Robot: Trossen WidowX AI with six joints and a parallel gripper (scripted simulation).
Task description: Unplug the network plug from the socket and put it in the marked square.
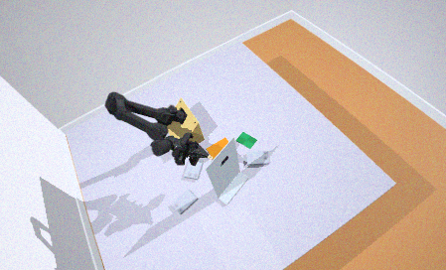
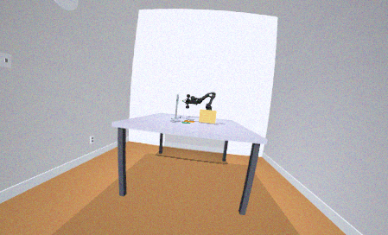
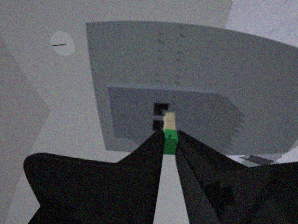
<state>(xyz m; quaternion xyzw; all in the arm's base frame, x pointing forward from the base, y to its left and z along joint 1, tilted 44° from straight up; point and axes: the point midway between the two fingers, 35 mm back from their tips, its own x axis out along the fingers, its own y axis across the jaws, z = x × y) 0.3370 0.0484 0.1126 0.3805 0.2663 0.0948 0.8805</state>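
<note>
My gripper tip is now 24 cm above the orange square, 12 cm past it and 10 cm to the right of it. Round my gripper tip: green plug (1 cm ahead); then upright panel (9 cm below, 6 cm ahead, 4 cm to the left).
</note>
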